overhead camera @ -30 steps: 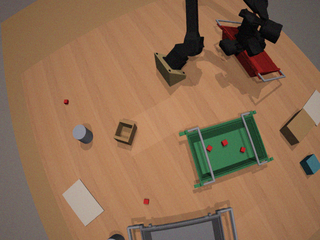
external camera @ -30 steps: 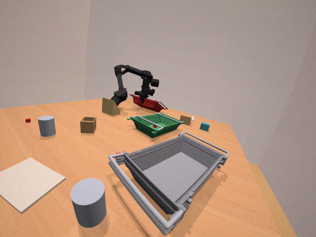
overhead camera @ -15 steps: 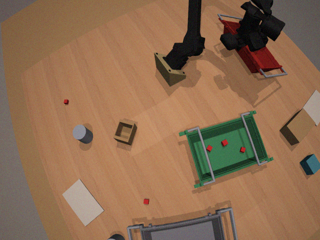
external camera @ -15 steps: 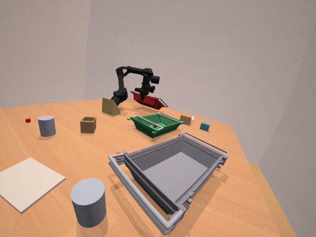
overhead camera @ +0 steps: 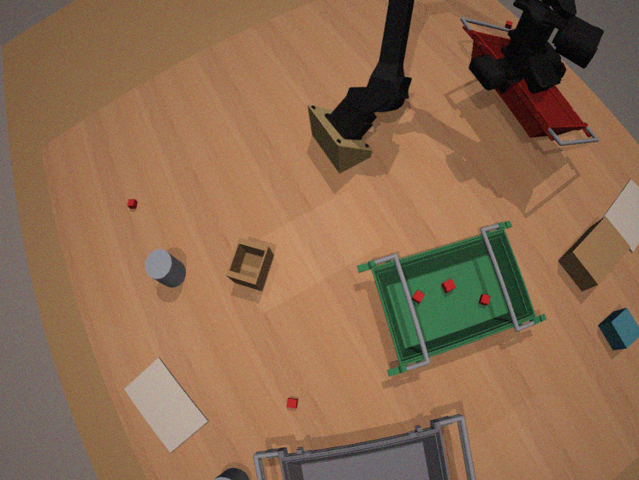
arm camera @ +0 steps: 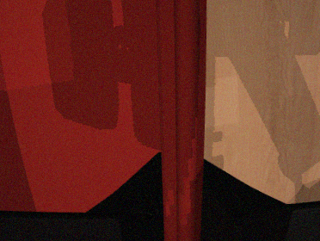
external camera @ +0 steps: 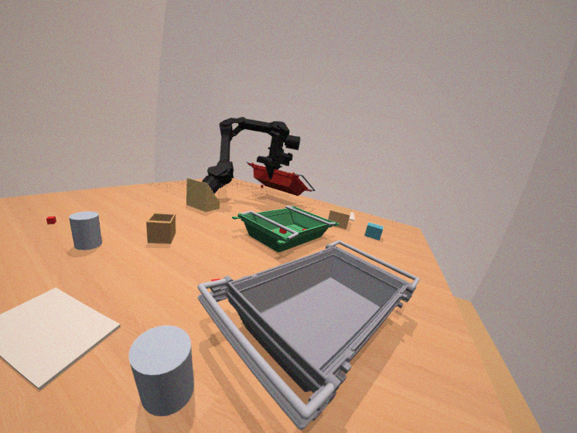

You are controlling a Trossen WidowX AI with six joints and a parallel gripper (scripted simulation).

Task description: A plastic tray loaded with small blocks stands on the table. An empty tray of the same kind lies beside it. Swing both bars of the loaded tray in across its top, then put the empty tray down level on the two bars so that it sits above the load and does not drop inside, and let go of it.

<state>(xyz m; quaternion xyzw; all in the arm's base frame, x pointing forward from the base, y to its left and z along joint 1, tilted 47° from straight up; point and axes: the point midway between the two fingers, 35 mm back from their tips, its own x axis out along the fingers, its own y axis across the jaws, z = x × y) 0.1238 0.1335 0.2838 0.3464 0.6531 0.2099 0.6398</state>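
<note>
My gripper tip is 10 mm short of the red tray and 80 mm to the right of it. Also, from my gripper tip: box 10 mm behind, 580 mm to the right, 100 mm below; then tan block 360 mm ahead, 30 mm to the right, 80 mm below; then teal cube 500 mm ahead, 80 mm to the right, 90 mm below.
</note>
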